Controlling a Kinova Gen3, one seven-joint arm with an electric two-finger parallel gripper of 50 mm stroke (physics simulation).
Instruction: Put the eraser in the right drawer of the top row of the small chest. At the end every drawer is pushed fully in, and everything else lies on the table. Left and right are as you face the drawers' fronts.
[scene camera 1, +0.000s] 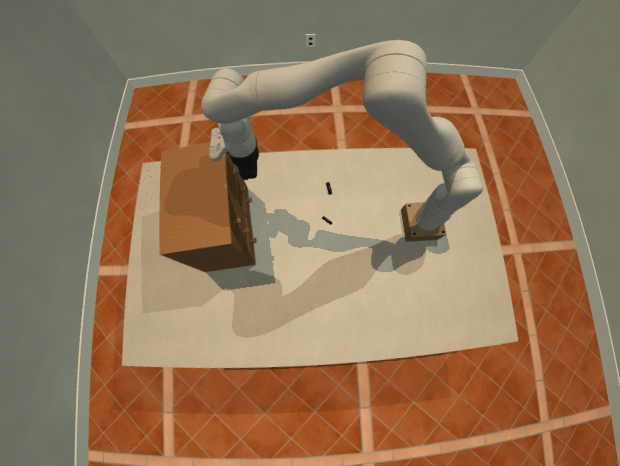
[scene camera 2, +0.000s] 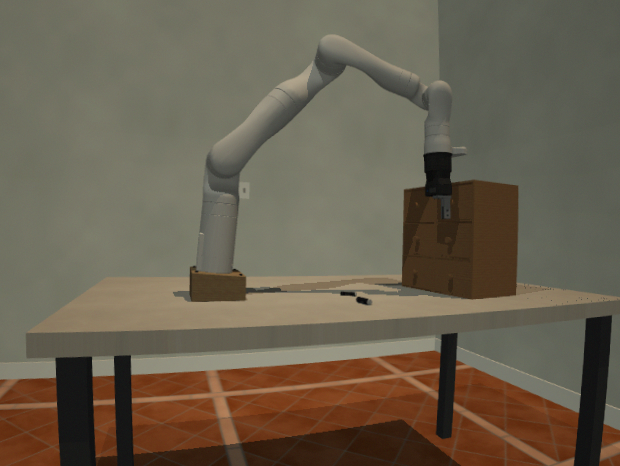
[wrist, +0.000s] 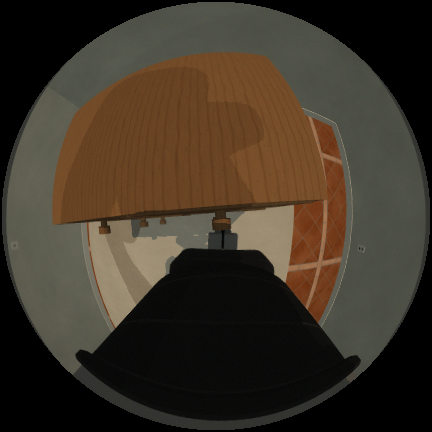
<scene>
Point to my gripper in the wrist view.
222, 233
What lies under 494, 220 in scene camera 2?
A small wooden chest.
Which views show the small wooden chest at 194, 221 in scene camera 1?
Scene camera 1, scene camera 2 and the wrist view: all of them.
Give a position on a small wooden chest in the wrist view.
209, 129
</scene>
